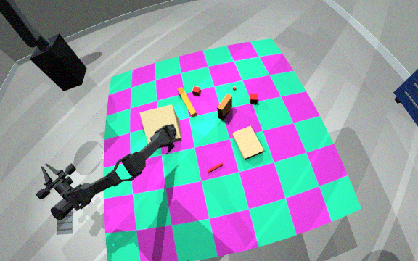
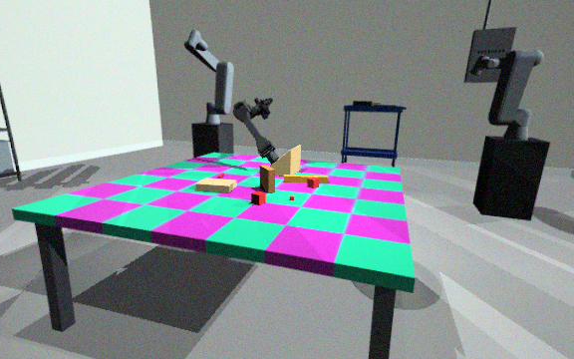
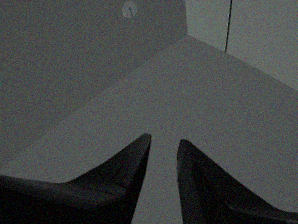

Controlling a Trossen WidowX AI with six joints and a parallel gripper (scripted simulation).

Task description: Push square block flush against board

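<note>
Now: the orange-brown square block 790 mm ahead of my gripper tip, 300 mm to the left of it and 340 mm below it. The rest, counted from my gripper tip: long orange bar 590 mm ahead, 420 mm to the left, 380 mm below; then tan board 860 mm ahead, 80 mm to the left, 380 mm below; then red stick 670 mm ahead, 10 mm to the right, 390 mm below.
</note>
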